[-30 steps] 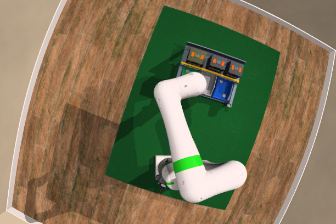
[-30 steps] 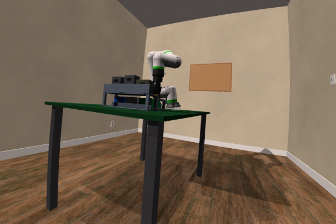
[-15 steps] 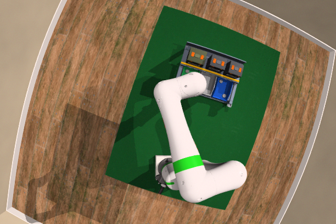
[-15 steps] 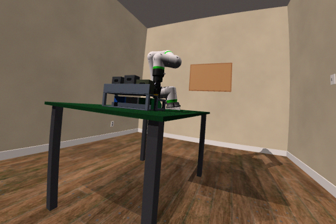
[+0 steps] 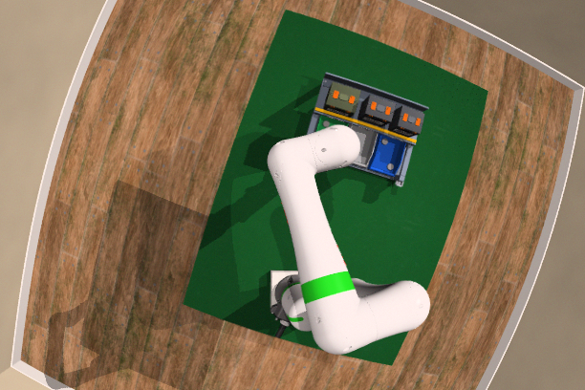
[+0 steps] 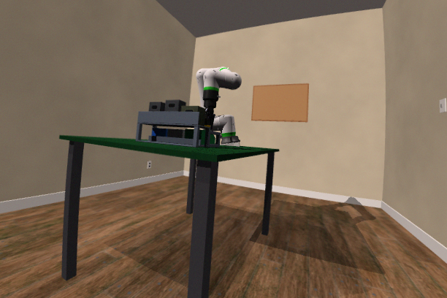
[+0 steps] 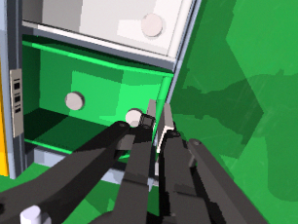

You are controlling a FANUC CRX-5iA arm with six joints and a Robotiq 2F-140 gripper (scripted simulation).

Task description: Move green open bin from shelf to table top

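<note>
Now: the green open bin 8 cm ahead of my hand, 1 cm to the left of it and 2 cm below it. From my hand the other things lie so: grey bin 10 cm ahead, 10 cm to the right, 2 cm below; blue bin 12 cm ahead, 21 cm to the right, 2 cm below.
</note>
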